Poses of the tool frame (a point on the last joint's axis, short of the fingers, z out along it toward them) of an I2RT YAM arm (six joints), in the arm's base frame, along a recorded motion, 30 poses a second.
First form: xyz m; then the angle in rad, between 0 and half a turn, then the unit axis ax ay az.
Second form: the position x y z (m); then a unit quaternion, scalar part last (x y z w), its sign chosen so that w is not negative. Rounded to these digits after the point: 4 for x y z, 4 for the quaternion.
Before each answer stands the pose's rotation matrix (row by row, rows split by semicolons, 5 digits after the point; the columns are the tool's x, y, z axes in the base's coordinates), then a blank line. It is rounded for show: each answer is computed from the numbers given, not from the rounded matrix.
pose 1, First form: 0.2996 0.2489 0.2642 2.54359 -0.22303 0.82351 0.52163
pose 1, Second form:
-0.73561 -0.62913 0.25114; -0.04179 0.41218 0.91015; -0.67612 0.65902 -0.32949

0.2996 0.2489 0.2642 -0.2131 0.7870 0.4985 0.2946
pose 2, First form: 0.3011 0.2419 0.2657 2.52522 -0.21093 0.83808 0.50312
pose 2, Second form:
-0.73519 -0.61187 0.29176; -0.03018 0.45953 0.88765; -0.67719 0.64378 -0.35630

0.3011 0.2419 0.2657 -0.2010 0.7986 0.4794 0.3033
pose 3, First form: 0.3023 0.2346 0.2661 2.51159 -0.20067 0.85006 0.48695
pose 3, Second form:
-0.73522 -0.59531 0.32414; -0.02153 0.49847 0.86664; -0.67749 0.63019 -0.37930

0.3023 0.2346 0.2661 -0.1908 0.8082 0.4630 0.3098
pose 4, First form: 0.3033 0.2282 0.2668 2.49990 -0.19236 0.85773 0.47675
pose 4, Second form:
-0.73444 -0.58253 0.34822; -0.01181 0.52398 0.85165; -0.67857 0.62137 -0.39171

0.3033 0.2282 0.2668 -0.1825 0.8140 0.4524 0.3154
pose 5, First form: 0.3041 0.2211 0.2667 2.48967 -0.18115 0.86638 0.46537
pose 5, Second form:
-0.73602 -0.56405 0.37433; 0.00064 0.55237 0.83360; -0.67696 0.61378 -0.40619

0.3041 0.2211 0.2667 -0.1716 0.8208 0.4409 0.3202
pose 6, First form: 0.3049 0.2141 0.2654 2.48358 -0.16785 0.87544 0.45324
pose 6, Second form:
-0.74074 -0.54038 0.39910; 0.01397 0.58157 0.81338; -0.67164 0.60808 -0.42325

0.3049 0.2141 0.2654 -0.1588 0.8285 0.4289 0.3231
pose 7, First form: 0.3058 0.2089 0.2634 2.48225 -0.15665 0.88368 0.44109
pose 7, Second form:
-0.74646 -0.51806 0.41763; 0.02237 0.60772 0.79384; -0.66505 0.60191 -0.44205

0.3058 0.2089 0.2634 -0.1482 0.8361 0.4173 0.3237
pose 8, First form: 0.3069 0.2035 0.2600 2.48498 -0.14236 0.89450 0.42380
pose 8, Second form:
-0.75575 -0.48691 0.43792; 0.03050 0.64182 0.76625; -0.65415 0.59245 -0.47020

0.3069 0.2035 0.2600 -0.1348 0.8467 0.4012 0.3224
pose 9, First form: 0.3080 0.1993 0.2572 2.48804 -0.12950 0.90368 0.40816
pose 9, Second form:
-0.76384 -0.45810 0.45463; 0.03823 0.67106 0.74042; -0.64427 0.58294 -0.49507

0.3080 0.1993 0.2572 -0.1226 0.8559 0.3866 0.3210
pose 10, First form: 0.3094 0.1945 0.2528 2.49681 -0.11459 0.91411 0.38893
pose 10, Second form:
-0.77560 -0.42222 0.46922; 0.04529 0.70421 0.70855; -0.62959 0.57080 -0.52707

0.3094 0.1945 0.2528 -0.1087 0.8670 0.3689 0.3168
